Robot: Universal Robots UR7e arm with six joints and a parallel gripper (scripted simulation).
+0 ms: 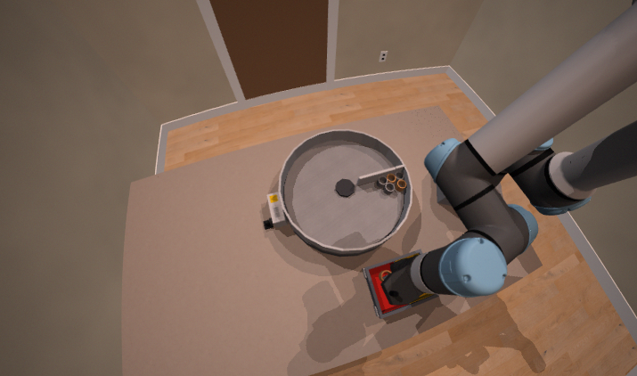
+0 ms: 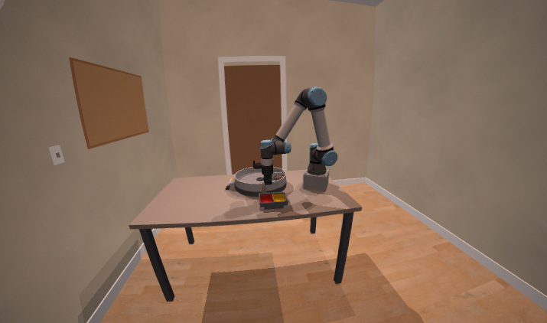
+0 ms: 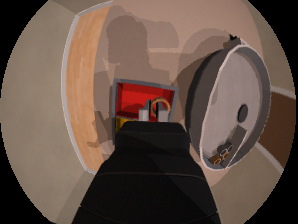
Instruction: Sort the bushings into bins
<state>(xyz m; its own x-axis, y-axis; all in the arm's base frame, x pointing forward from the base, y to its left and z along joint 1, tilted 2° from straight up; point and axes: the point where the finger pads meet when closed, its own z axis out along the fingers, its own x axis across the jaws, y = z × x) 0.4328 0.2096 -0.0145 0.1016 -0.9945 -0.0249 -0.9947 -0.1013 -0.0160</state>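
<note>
My hand is 80 mm above the red bin, 50 mm past it and 20 mm to the right of it. Round my hand: turntable 310 mm to the right, 50 mm below, 10 mm ahead.
</note>
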